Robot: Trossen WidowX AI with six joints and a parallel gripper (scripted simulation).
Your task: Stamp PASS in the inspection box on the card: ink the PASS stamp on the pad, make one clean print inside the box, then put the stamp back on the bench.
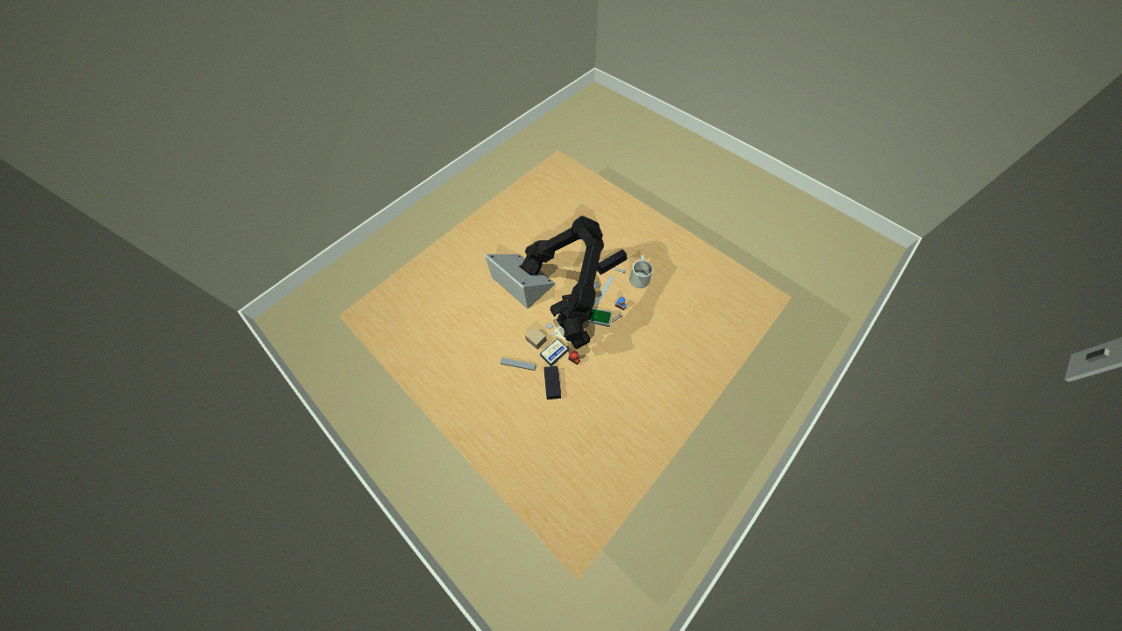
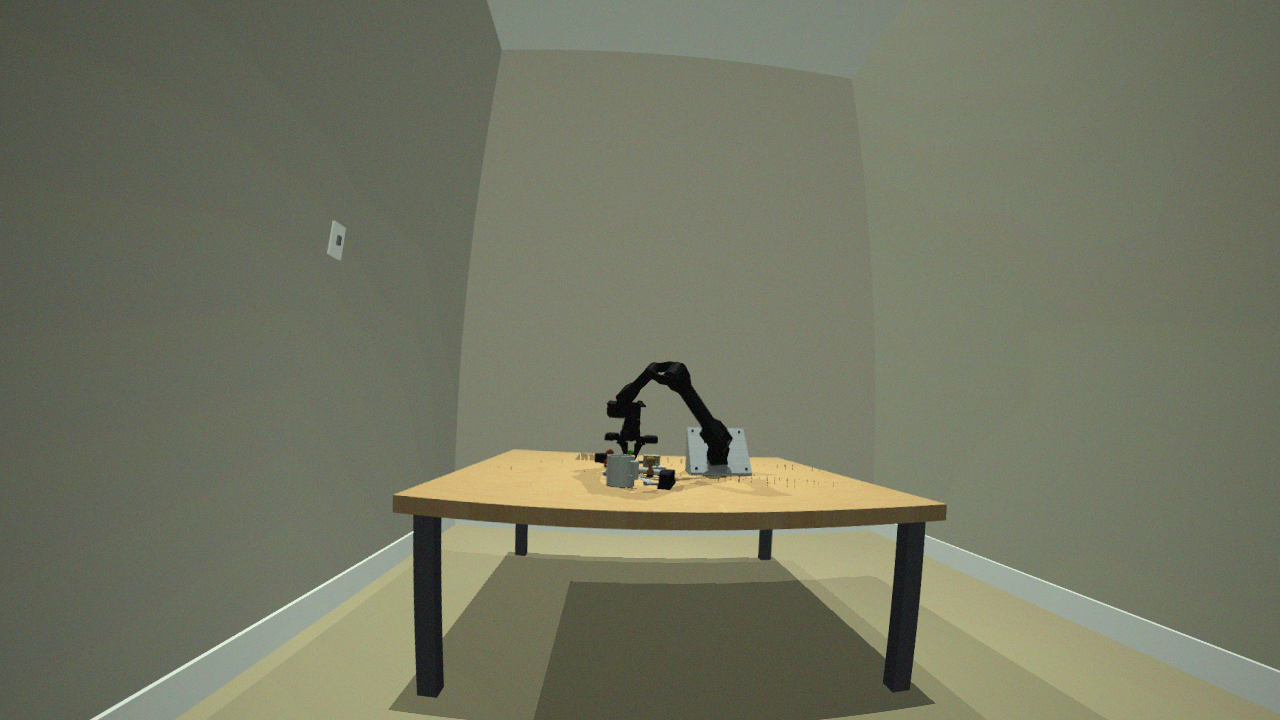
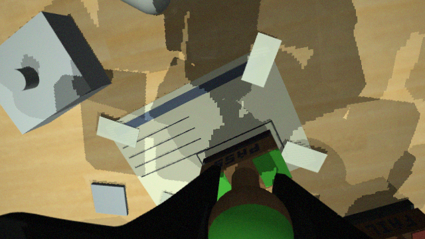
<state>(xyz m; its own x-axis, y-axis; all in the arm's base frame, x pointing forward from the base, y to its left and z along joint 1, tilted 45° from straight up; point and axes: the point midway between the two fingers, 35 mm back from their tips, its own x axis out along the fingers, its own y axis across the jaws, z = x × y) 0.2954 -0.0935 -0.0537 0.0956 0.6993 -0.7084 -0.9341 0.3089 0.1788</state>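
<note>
Right now my gripper tip is right at the pass stamp. The rest, counted from my gripper tip: stamp pad tin (90 mm to the right, 10 mm below); then card (30 mm below, 20 mm behind, 10 mm to the left); then red stamp (70 mm ahead, 60 mm to the right, 10 mm below).
</note>
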